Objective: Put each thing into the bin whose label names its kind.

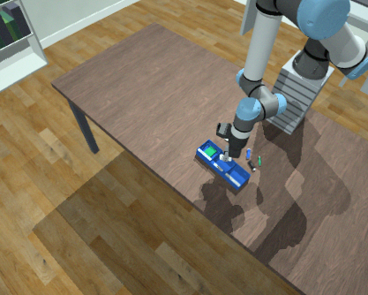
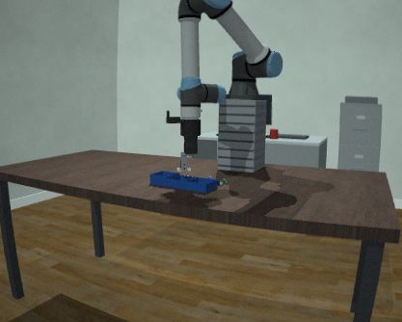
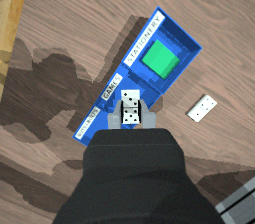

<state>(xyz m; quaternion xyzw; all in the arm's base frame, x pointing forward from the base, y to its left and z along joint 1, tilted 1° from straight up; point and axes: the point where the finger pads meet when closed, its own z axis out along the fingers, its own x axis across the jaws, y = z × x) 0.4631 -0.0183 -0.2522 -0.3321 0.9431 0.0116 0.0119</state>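
The blue three-part bin is 60 mm below my hand and 10 mm ahead of it. Also, from my hand: blue cylinder (130 mm behind, 70 mm below, 40 mm to the left); black cylinder (90 mm to the left, 90 mm behind, 70 mm below); green block (80 mm to the right, 70 mm below).
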